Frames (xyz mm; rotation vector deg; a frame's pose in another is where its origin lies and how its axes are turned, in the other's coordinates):
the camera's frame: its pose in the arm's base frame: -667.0 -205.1 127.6 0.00 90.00 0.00
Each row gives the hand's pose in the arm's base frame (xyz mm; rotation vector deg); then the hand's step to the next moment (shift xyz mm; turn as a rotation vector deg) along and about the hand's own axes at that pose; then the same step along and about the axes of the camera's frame.
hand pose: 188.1 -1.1 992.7 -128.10 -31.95 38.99
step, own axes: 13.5 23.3 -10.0 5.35 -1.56 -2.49
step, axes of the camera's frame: 15.3 -12.5 20.8 -1.03 2.76 5.34
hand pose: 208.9 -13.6 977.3 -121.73 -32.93 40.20
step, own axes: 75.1 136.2 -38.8 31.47 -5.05 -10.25
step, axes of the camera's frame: 110.9 -53.5 102.6 -0.47 16.33 29.23
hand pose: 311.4 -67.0 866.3 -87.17 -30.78 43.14
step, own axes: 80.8 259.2 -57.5 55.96 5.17 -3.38
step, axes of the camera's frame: 268.5 -6.1 70.1 13.06 37.77 39.66
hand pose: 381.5 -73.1 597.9 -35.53 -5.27 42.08
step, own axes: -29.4 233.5 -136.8 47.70 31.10 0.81
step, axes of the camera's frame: 238.7 46.6 -122.3 23.04 49.31 16.75
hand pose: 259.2 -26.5 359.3 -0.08 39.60 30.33
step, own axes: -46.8 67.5 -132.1 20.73 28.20 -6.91
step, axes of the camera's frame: 62.6 14.0 -141.7 13.15 32.93 -3.96
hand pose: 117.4 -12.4 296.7 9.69 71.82 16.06
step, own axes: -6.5 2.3 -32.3 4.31 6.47 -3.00
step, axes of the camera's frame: 3.3 -0.6 -32.9 3.04 7.38 -2.38
